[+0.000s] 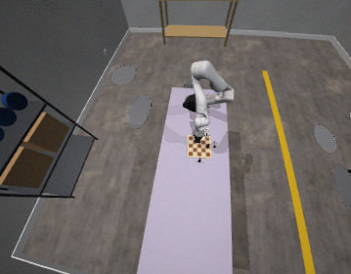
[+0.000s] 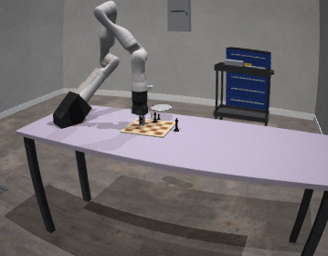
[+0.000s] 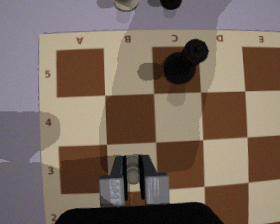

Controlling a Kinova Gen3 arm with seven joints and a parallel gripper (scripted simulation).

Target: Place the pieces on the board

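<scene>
Now: the white pawn 1 cm below my hand. From my hand the other things lie so: chessboard (4 cm ahead, 1 cm to the left, 3 cm below); white bishop (3 cm behind, 14 cm to the left, 1 cm below); black pawn (1 cm ahead, 14 cm to the left, 2 cm below).
</scene>
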